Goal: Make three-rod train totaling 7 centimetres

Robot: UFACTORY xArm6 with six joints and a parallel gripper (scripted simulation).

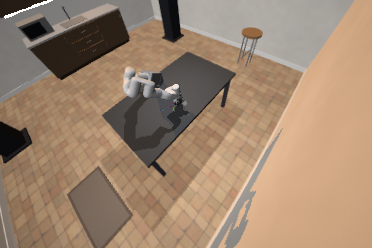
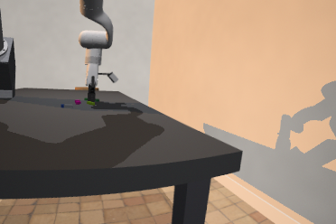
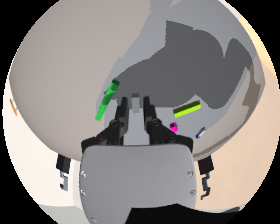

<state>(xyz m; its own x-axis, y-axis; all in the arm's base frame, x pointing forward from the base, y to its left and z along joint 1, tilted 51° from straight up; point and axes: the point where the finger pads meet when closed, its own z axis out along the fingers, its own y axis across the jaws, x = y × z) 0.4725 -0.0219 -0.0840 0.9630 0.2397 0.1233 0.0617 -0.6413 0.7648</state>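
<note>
The pale grey piece lies 20 mm below my hand. The rest, counted from my hand: lime rod: 90 mm to the right, 20 mm below; magenta rod: 60 mm behind, 80 mm to the right, 20 mm below; green rod: 50 mm to the left, 20 mm below.
</note>
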